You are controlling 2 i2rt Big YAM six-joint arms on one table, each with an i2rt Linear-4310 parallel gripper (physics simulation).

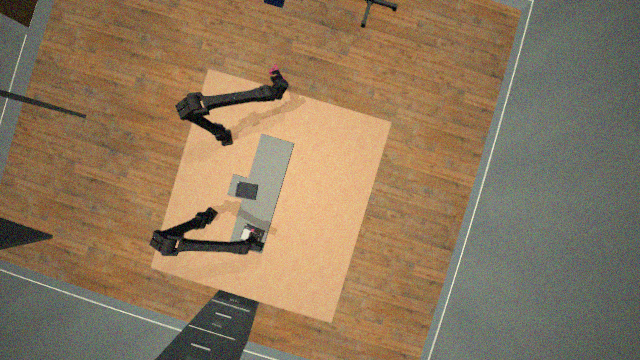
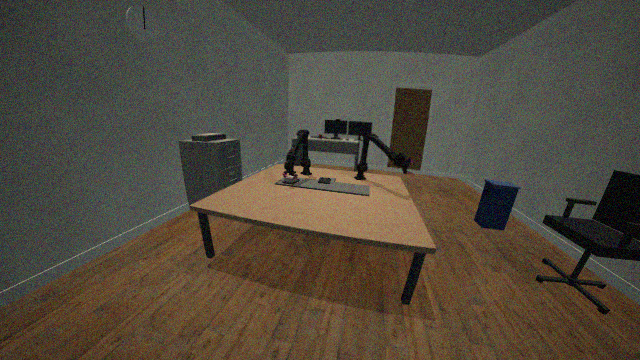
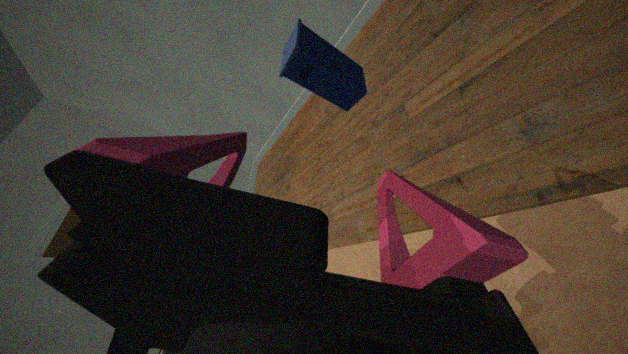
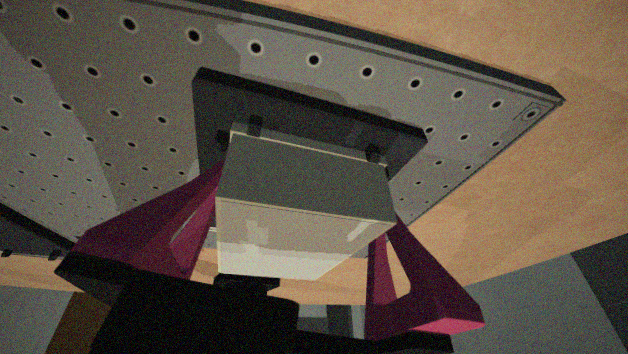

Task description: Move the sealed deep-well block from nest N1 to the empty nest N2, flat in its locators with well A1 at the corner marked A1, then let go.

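Seen in the pictures: left gripper, fingertip midpoint: (image 1: 279,71) (image 2: 414,168) (image 3: 316,159); right gripper, fingertip midpoint: (image 1: 255,236) (image 2: 289,180) (image 4: 305,185); left arm's base, link origin: (image 1: 226,138) (image 2: 360,178); right arm's base, link origin: (image 1: 209,215) (image 2: 306,173) (image 4: 247,278).
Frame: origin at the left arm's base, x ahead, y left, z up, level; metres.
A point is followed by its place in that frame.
The sealed deep-well block (image 4: 306,190) {x 0.123, y -0.829, z 0.056 m} (image 1: 246,233) {x 0.045, y -0.774, z 0.066 m} (image 2: 289,179) {x 0.127, y -0.824, z 0.054 m}, pale with a grey foil top, sits in dark nest N1 (image 4: 230,95) {x 0.159, y -0.804, z 0.025 m} at one end of the grey perforated deck (image 4: 154,49) {x 0.182, y -0.778, z 0.013 m} (image 1: 273,155) {x 0.350, y -0.214, z 0.013 m} (image 2: 347,188) {x 0.340, y -0.288, z 0.013 m}. My right gripper (image 4: 305,185) {x 0.094, y -0.820, z 0.033 m} (image 1: 254,234) {x 0.094, y -0.820, z 0.033 m} (image 2: 290,176) {x 0.094, y -0.820, z 0.033 m} is open, its pink fingers straddling the block's two sides low down. The empty dark nest N2 (image 1: 246,190) {x 0.090, y -0.448, z 0.025 m} (image 2: 323,180) {x 0.101, y -0.467, z 0.025 m} lies further along the deck. My left gripper (image 1: 273,69) {x 0.553, y 0.276, z 0.258 m} (image 2: 406,169) {x 0.553, y 0.276, z 0.258 m} (image 3: 316,159) {x 0.553, y 0.276, z 0.258 m} is open and empty, hanging past the table's edge, far from the deck.
The deck lies on a tan table (image 1: 331,174) {x 0.777, y -0.450, z 0.000 m} (image 2: 312,216) {x 0.826, y -0.727, z 0.000 m}. A blue bin (image 3: 322,76) (image 2: 495,203) stands on the wood floor. A filing cabinet (image 2: 209,162) and a desk with monitors (image 2: 336,145) stand by the walls.
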